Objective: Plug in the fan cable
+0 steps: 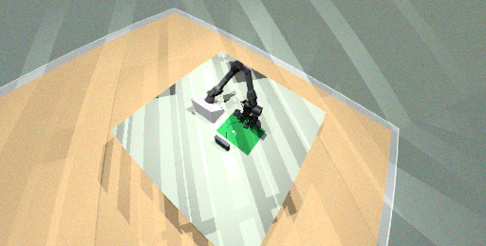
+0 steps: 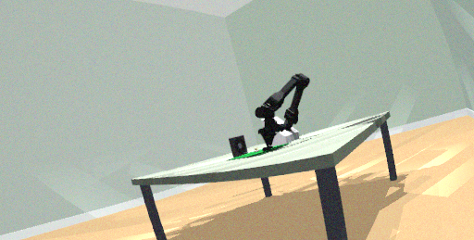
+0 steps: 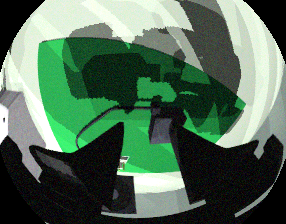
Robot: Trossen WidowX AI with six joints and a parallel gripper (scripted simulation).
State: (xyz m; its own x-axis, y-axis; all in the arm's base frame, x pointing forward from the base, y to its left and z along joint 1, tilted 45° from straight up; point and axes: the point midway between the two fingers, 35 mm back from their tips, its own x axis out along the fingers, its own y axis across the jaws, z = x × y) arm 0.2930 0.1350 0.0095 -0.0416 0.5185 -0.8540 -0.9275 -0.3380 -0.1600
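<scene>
The dark fan plug is 2 cm ahead of my gripper tip and 1 cm below it. From my gripper tip the other things lie so: green board 6 cm to the right, 3 cm below, 2 cm ahead; then black fan 23 cm to the right, 4 cm above, 1 cm ahead.
</scene>
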